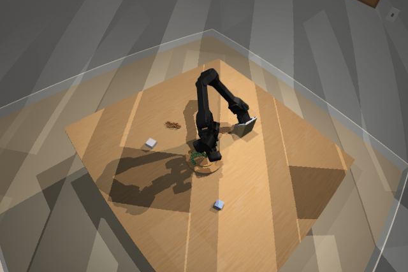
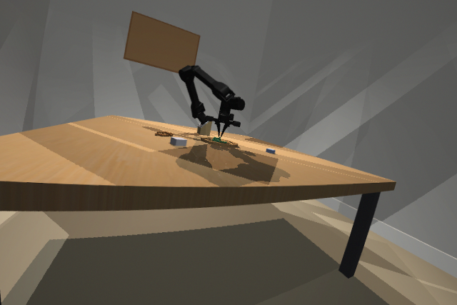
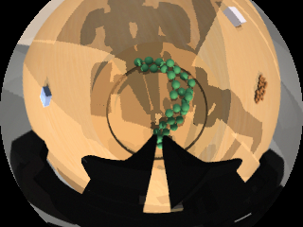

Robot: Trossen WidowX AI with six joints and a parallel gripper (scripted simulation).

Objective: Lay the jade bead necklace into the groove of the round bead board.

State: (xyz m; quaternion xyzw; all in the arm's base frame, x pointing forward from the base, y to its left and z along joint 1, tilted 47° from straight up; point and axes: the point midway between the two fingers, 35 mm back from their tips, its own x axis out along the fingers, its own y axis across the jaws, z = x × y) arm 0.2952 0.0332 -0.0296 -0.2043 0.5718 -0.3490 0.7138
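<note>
Now: gripper tip 2 cm short of the round wooden bead board and 2 cm above it. The rest, counted from my gripper tip: blue block 26 cm to the left, 11 cm ahead, 2 cm below; then pale grey block 22 cm to the right, 22 cm ahead, 2 cm below.
</note>
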